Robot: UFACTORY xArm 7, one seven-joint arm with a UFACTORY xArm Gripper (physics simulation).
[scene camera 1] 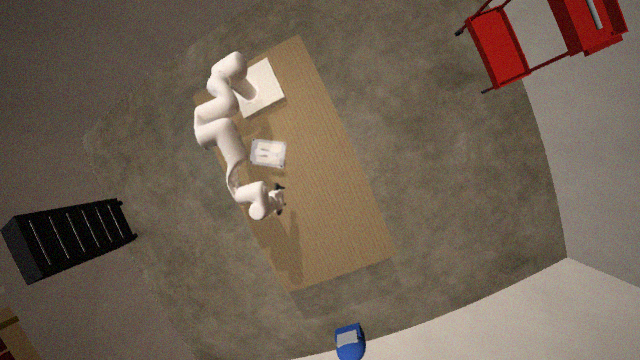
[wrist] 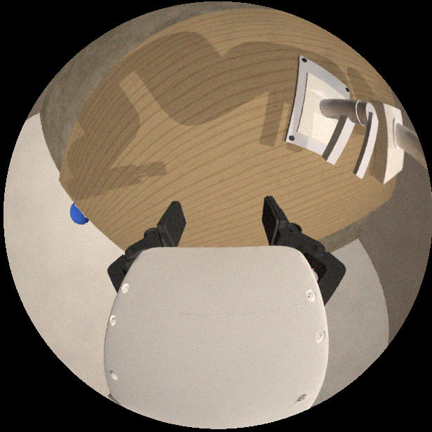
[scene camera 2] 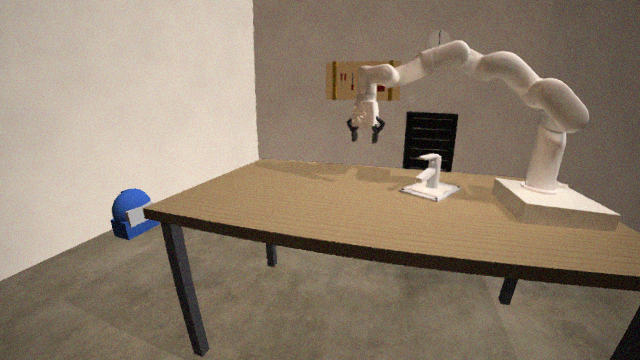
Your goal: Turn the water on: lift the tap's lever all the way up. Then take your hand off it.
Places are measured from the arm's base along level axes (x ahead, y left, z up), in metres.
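Pixels of known places: gripper, fingertip midpoint: (scene camera 1: 283, 195) (scene camera 2: 364, 142); arm's base, link origin: (scene camera 1: 250, 93) (scene camera 2: 537, 189).
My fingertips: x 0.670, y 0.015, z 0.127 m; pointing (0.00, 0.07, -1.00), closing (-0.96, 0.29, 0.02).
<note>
For each thing: its top centre in the pictures, then the offset to it from my fingertips. "pt": a spot on its surface instead. Level surfaces: height alone.
- white tap, surface spot: (scene camera 2: 434, 172) pt dx -0.286, dy -0.031, dz -0.105 m
- lever, top centre: (scene camera 2: 429, 155) (scene camera 1: 267, 153) dx -0.256, dy -0.011, dz -0.035 m
- spout, top centre: (scene camera 2: 426, 170) dx -0.251, dy -0.002, dz -0.091 m
- wooden table, surface height: dz -0.191 m
The white tap (scene camera 1: 268, 150) (scene camera 2: 434, 172) (wrist: 342, 110) stands upright on a square plate with dark corner screws. Two arms reach from its column to the same side. The upper one, apparently the lever (scene camera 2: 428, 157) (wrist: 368, 147), looks about level in scene view 2; the lower one, apparently the spout (scene camera 2: 426, 175) (wrist: 338, 143), slopes down. The lever's exact angle is hard to tell. My gripper (scene camera 1: 281, 200) (scene camera 2: 365, 139) (wrist: 221, 209) is open and empty, pointing down, high above the table. It is off to the side of the tap and does not touch it.
The wooden table (scene camera 1: 340, 200) (scene camera 2: 300, 220) (wrist: 210, 165) carries the tap and the arm's white base block (scene camera 1: 272, 90) (scene camera 2: 565, 200) (wrist: 392, 145). A black rack (scene camera 1: 75, 235) (scene camera 2: 408, 140), a blue object (scene camera 1: 350, 345) (scene camera 2: 131, 205) (wrist: 79, 213) and a red cart (scene camera 1: 500, 47) stand away from the arm.
</note>
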